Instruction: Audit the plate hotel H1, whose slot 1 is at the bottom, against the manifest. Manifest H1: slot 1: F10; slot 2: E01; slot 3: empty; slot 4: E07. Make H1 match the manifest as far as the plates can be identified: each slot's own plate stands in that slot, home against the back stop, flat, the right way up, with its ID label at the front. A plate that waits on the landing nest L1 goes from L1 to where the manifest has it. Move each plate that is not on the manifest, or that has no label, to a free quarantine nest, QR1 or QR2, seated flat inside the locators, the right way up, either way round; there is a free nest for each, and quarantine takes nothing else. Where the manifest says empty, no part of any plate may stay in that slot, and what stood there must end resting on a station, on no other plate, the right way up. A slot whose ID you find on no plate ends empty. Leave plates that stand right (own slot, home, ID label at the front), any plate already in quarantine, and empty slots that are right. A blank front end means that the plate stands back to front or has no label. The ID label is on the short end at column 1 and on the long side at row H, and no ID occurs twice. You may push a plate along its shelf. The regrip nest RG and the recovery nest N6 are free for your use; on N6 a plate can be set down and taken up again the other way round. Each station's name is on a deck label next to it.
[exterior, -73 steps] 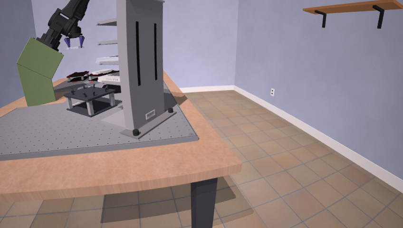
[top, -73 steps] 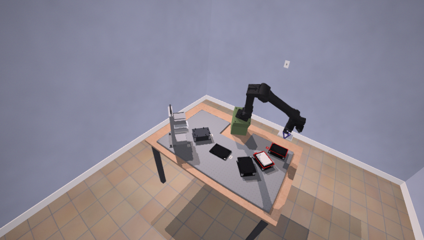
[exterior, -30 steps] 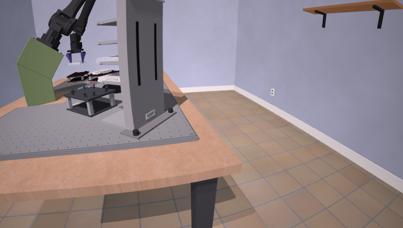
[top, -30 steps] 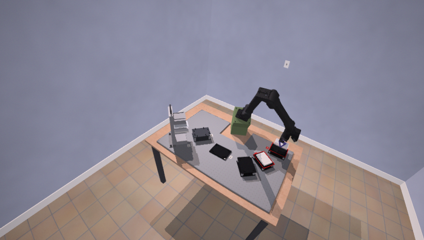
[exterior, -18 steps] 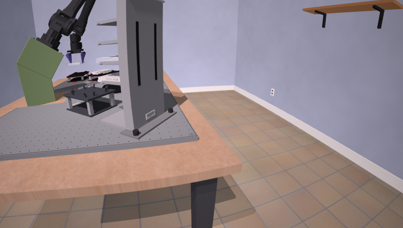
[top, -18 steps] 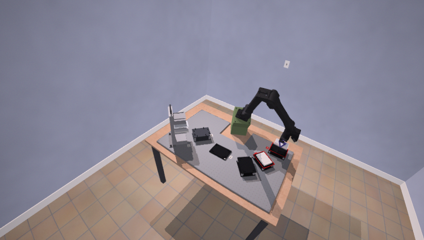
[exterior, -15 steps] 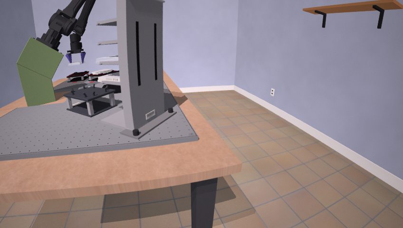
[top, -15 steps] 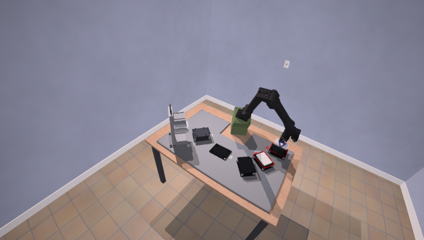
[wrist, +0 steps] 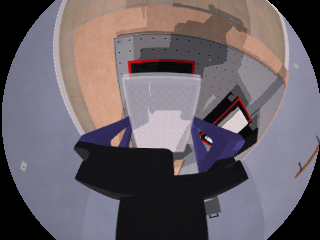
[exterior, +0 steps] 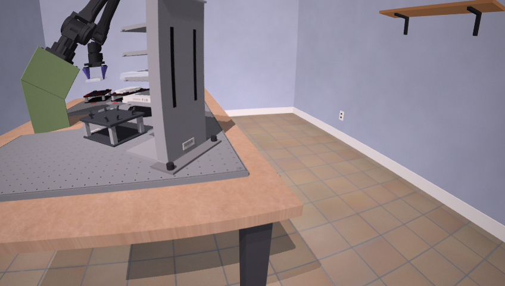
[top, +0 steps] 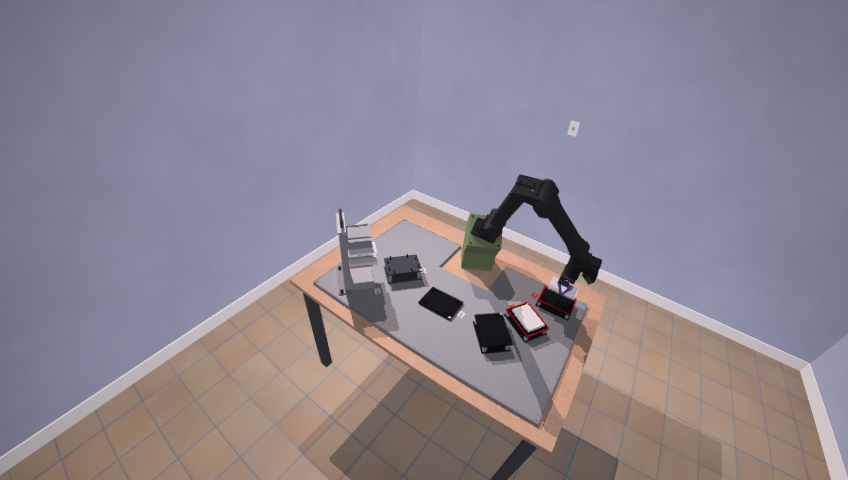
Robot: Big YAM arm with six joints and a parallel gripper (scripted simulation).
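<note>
Now: the red-rimmed nest 8 cm below my hand. Also, from my hand: grey plate hotel H1: 38 cm ahead, 92 cm to the right, 4 cm above; H1 deck label: 36 cm ahead, 76 cm to the right, 12 cm below; N6 deck label: 28 cm ahead, 37 cm to the right, 12 cm below.
</note>
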